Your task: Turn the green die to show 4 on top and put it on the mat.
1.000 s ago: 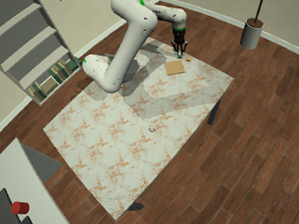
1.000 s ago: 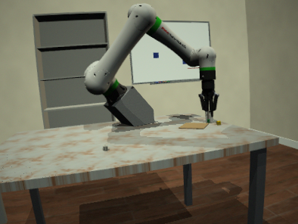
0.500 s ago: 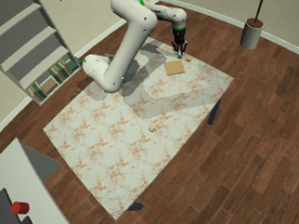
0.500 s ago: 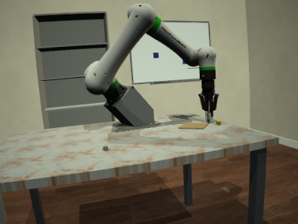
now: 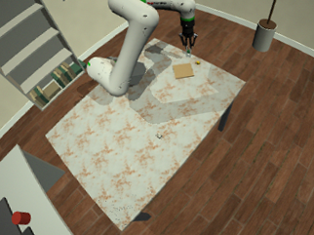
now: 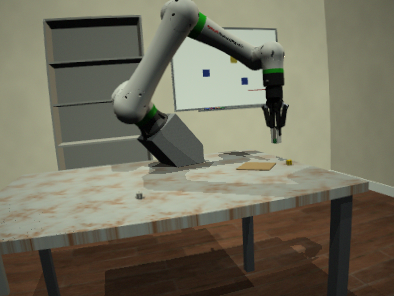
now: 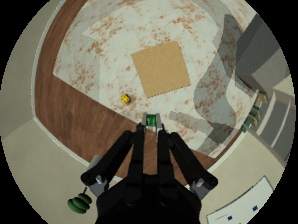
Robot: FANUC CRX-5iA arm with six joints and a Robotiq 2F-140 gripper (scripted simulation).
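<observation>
Right now my hand is 12 cm to the left of the tan mat, 12 cm above it and 1 cm short of it. Also, from my hand: green die 2 cm below; then grey die 66 cm to the right, 16 cm ahead, 11 cm below; then yellow die 11 cm below, 8 cm ahead.
</observation>
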